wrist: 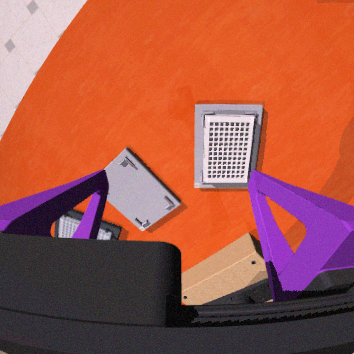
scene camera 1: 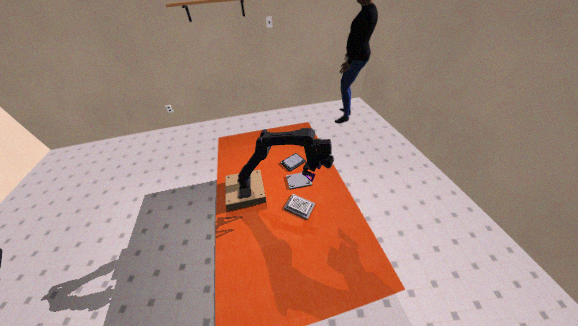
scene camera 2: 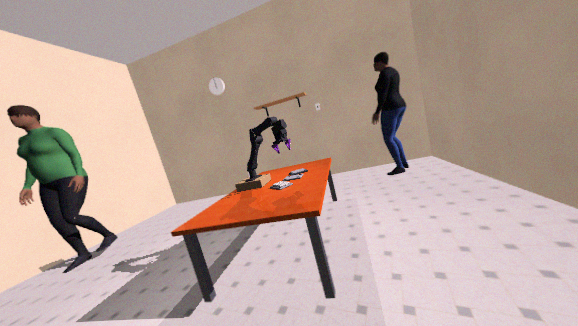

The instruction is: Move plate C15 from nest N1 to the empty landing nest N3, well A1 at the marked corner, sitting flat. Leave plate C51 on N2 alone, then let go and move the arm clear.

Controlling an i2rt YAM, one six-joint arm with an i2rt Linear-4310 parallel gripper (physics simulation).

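A white plate with dark wells (scene camera 1: pixel 300 205) (scene camera 2: pixel 282 185) (wrist: pixel 228 150) sits in a grey nest (wrist: pixel 199 145), apparently flat. The empty grey nest (scene camera 1: pixel 298 181) (scene camera 2: pixel 293 177) (wrist: pixel 142 190) lies in the middle of the row, turned at an angle, with corner brackets. A second, paler plate (scene camera 1: pixel 293 161) (wrist: pixel 68 227) sits in a dark-rimmed nest (wrist: pixel 116 231) at the far end, partly hidden in the wrist view by the left finger and gripper body. No labels can be read, so I cannot tell C15 from C51. My gripper (scene camera 2: pixel 283 146) (wrist: pixel 178 177) is open and empty, high above the nests.
The orange table (scene camera 1: pixel 250 280) (scene camera 2: pixel 260 205) (wrist: pixel 150 60) carries the nests. The arm's wooden base (scene camera 1: pixel 246 201) (scene camera 2: pixel 253 183) (wrist: pixel 225 267) stands beside them. A person in black (scene camera 1: pixel 362 35) (scene camera 2: pixel 390 90) and one in green (scene camera 2: pixel 52 152) stand away from the table.
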